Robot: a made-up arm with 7 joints. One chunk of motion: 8 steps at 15 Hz.
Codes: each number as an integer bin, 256 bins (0 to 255) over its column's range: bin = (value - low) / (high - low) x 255, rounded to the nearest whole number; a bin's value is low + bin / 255 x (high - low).
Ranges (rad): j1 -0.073..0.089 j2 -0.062..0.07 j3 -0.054..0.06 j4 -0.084..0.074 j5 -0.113..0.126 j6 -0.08..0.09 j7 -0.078..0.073
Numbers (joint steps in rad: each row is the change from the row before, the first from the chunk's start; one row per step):
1: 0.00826 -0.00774 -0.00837 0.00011 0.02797 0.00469 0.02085
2: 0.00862 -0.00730 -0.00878 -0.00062 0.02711 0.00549 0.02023
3: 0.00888 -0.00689 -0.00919 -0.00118 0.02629 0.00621 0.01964
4: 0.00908 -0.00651 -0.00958 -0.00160 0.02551 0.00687 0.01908
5: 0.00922 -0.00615 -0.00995 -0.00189 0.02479 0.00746 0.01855
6: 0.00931 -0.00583 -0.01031 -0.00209 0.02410 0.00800 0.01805
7: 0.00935 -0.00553 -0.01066 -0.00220 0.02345 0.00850 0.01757
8: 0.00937 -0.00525 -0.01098 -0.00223 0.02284 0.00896 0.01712
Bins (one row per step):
1: 128 105 102 136 150 127 167
2: 128 106 101 135 149 128 166
3: 129 106 100 134 149 129 165
4: 129 107 99 133 148 130 164
5: 129 108 99 133 147 131 163
6: 130 109 98 132 146 132 162
7: 130 109 97 132 146 133 161
8: 130 110 96 132 145 133 161

